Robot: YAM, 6 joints.
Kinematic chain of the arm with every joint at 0, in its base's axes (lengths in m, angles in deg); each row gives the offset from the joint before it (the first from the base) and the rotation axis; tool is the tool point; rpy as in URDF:
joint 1: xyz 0 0 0.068 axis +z
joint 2: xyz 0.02 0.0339 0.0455 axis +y
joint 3: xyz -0.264 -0.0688 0 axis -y
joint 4: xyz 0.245 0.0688 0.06 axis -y
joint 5: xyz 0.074 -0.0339 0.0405 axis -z
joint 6: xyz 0.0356 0 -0.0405 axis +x
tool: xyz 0 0 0 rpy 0 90 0
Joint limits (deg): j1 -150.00..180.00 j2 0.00..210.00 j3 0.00..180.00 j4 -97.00..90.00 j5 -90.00..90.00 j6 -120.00..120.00
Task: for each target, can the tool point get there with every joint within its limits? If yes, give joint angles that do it. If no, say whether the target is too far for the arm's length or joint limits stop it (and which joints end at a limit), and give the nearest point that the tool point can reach.
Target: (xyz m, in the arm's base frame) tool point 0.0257 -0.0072 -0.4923
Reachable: no: joint limits stop it (at a limit: joint 2) | nearest point 0.0916 -0.0257 -0.3462 | short by 0.161 m
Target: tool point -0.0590 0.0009 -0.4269
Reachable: no: joint limits stop it (at a limit: joint 2) | nearest point -0.0962 0.0015 -0.3467 | short by 0.088 m
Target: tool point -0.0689 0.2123 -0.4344
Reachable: no: joint limits stop it (at a limit: joint 2) | nearest point -0.0699 0.2155 -0.3797 | short by 0.055 m
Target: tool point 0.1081 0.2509 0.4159
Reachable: yes | joints 59.83 81.89 92.98 -58.54 -66.57 14.17
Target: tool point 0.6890 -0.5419 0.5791
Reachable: no: too far | nearest point 0.4479 -0.3523 0.4124 | short by 0.349 m
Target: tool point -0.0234 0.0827 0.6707
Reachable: yes | joints -52.87 71.05 135.09 73.91 -61.39 91.34
